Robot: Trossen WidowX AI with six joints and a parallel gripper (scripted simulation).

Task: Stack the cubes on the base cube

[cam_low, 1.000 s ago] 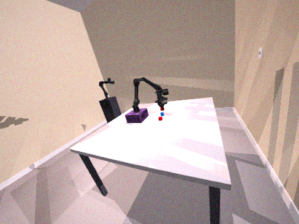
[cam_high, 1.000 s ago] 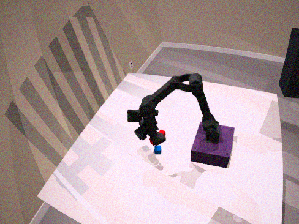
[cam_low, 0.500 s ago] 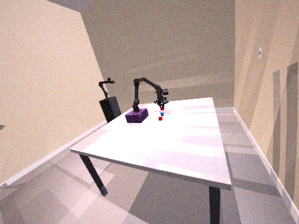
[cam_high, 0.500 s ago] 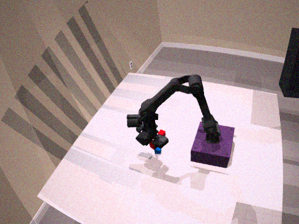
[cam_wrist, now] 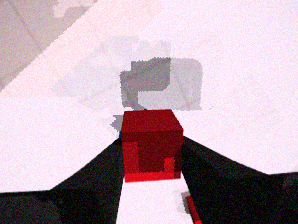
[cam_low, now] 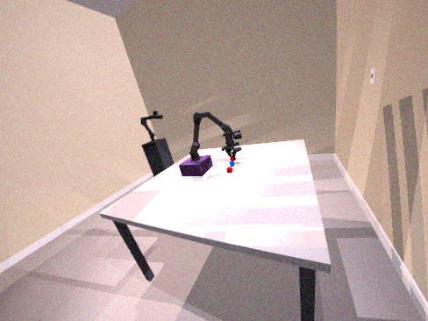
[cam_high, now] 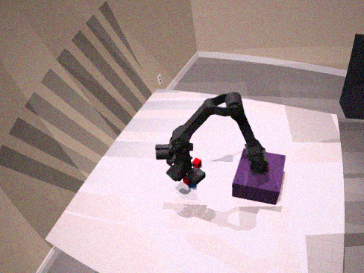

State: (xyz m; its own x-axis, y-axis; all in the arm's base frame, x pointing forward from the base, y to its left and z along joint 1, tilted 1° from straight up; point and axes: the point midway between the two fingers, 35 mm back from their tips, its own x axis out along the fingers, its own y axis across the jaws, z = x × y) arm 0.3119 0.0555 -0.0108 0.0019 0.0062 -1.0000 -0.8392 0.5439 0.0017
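Now: gripper tip 40 mm above the blue cube, 20 mm to the left of it and 10 mm past it. Round my gripper tip: red cube (140 mm to the right, 40 mm below, 10 mm behind).
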